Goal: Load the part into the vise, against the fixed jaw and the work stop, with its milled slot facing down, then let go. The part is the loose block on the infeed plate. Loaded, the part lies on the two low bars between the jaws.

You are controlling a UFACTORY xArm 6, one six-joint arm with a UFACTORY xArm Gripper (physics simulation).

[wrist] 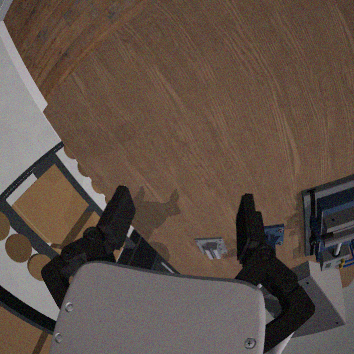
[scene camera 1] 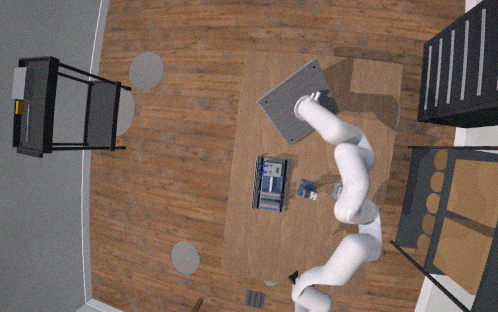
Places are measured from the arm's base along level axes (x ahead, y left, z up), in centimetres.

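Where they show: gripper, between the fingertips: (wrist: 183, 202); arm's base, origin of its link: (scene camera 1: 306, 107).
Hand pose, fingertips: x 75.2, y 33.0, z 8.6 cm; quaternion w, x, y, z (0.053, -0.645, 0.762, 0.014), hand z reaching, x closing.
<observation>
Each offset is from my fingertips to the top centre of the thing. "*": to the spot under its first point.
The part @[dx -43.6, dy +3.5, dz -19.7 cm] (wrist: 214, 248) is a small grey block on the light grey infeed plate @[* dx -40.6, dy +2.1, dz -22.6 cm] (scene camera 1: 335, 195) (wrist: 201, 242); its slot direction is too small to tell. In the scene view the arm partly covers this plate. The vise @[dx -31.0, dy -33.1, dz -13.6 cm] (scene camera 1: 271, 185) (wrist: 340, 212) is a long dark and blue unit with silver pieces, cut off at the right edge of the wrist view. Its jaws, bars and work stop are hard to tell apart. My gripper (scene camera 1: 293, 277) (wrist: 183, 202) is open and empty, high and well away from the part and the vise.
A blue fixture @[* dx -38.0, dy -14.8, dz -18.7 cm] (scene camera 1: 306, 188) (wrist: 276, 234) stands between the vise and the infeed plate, partly behind a finger in the wrist view. The arm (scene camera 1: 352, 180) rises from a grey base plate (scene camera 1: 282, 102). A dark frame (scene camera 1: 451, 200) (wrist: 75, 189) with tan panels stands beside the table.
</observation>
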